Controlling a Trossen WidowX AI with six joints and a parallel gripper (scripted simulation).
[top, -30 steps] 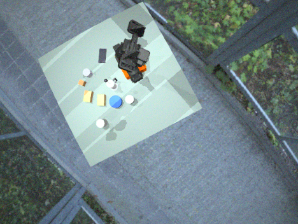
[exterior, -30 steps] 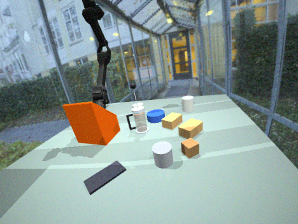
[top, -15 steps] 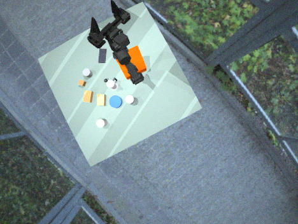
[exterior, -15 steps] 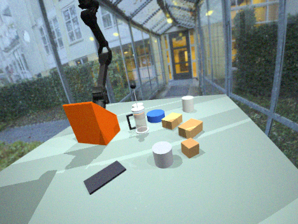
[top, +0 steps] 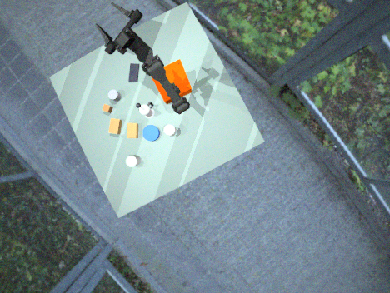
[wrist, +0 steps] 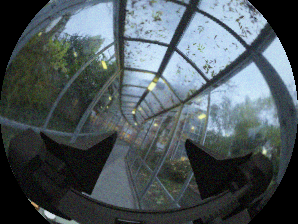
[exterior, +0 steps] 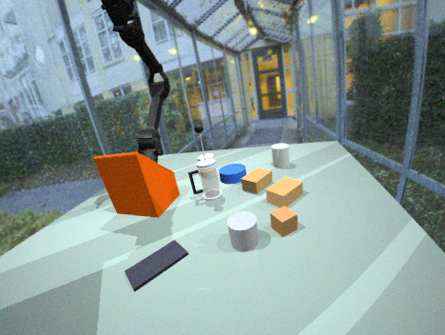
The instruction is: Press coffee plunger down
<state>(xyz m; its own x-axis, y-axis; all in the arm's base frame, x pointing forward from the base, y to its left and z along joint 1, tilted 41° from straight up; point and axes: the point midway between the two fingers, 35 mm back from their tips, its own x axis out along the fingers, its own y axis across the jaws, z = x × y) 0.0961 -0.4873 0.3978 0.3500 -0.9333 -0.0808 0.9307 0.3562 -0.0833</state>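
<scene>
Right now my gripper tip is 11 cm short of the glass coffee press, 16 cm to the right of it and 65 cm above it. Also, from my gripper tip: blue disc: 17 cm ahead, 32 cm to the left, 76 cm below.
</scene>
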